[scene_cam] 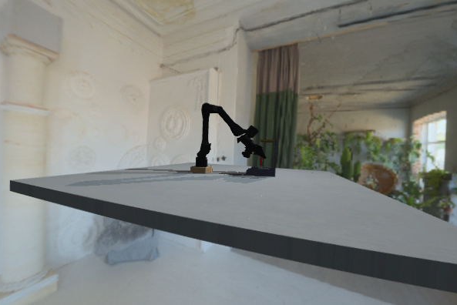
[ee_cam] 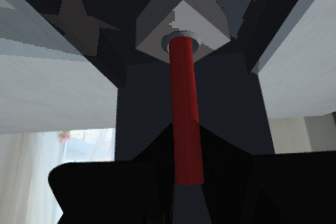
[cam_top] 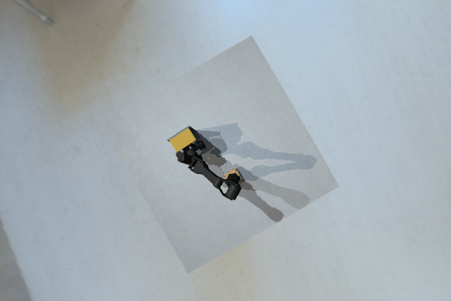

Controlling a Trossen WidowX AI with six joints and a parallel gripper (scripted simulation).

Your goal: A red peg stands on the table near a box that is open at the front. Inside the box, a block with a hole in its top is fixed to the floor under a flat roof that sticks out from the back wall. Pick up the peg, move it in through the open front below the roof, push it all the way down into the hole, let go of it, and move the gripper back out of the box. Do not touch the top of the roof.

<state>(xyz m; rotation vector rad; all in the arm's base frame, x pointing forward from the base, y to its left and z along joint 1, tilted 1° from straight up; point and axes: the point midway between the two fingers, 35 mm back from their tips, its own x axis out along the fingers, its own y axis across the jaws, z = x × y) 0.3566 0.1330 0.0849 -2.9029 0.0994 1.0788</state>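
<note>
Right now my gripper tip is 6 cm short of the back wall, 1 cm to the right of it and 1 cm below it. Round my gripper tip: red peg 3 cm behind, 1 cm below; then yellow roof 1 cm ahead, 11 cm above.
</note>
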